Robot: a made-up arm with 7 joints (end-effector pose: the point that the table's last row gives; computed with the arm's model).
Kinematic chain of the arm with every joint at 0, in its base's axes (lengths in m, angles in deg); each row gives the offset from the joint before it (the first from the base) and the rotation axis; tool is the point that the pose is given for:
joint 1: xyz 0 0 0.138 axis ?
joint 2: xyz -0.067 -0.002 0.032 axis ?
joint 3: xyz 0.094 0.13 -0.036 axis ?
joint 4: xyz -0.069 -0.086 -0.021 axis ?
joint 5: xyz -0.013 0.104 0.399 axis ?
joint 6: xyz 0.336 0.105 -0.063 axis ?
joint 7: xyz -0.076 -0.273 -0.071 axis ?
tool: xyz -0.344 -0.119 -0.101
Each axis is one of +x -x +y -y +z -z.
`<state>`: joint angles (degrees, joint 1 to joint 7).
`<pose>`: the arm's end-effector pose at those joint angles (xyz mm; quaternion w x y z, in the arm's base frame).
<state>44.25 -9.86 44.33 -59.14 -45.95 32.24 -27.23</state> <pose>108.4 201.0 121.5 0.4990 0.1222 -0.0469 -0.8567</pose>
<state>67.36 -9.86 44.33 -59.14 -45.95 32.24 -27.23</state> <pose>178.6 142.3 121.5 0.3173 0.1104 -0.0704 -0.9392</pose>
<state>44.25 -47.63 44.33 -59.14 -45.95 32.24 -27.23</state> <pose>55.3 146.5 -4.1 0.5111 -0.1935 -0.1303 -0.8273</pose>
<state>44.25 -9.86 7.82 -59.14 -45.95 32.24 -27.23</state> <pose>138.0 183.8 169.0 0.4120 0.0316 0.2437 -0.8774</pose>
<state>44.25 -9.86 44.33 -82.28 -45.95 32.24 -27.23</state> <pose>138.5 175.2 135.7 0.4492 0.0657 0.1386 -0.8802</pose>
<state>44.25 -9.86 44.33 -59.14 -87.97 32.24 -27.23</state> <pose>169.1 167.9 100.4 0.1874 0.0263 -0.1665 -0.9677</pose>
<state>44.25 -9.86 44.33 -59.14 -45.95 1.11 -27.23</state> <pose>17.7 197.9 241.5 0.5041 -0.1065 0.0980 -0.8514</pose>
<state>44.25 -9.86 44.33 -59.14 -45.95 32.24 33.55</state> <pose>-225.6 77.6 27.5 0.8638 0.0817 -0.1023 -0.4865</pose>
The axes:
joint 1: -z
joint 2: +x
joint 3: -y
joint 4: -y
joint 5: +z
joint 6: +x
joint 7: +z

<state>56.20 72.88 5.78 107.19 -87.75 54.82 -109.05</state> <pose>-340.1 303.3 99.9 0.5124 -0.7854 0.2054 -0.2798</pose>
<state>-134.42 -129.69 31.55 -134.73 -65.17 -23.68 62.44</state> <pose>-589.0 117.6 235.3 0.7633 -0.5672 -0.2512 -0.1801</pose>
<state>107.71 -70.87 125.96 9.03 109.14 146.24 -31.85</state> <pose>-549.3 123.4 39.7 0.6030 -0.0764 0.6505 -0.4554</pose>
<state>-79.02 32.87 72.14 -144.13 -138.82 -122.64 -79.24</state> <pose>17.8 367.5 349.9 0.1866 0.8813 0.4322 -0.0417</pose>
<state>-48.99 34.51 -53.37 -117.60 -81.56 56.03 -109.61</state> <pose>-303.4 -131.7 -161.4 0.3389 -0.7965 -0.2728 -0.4199</pose>
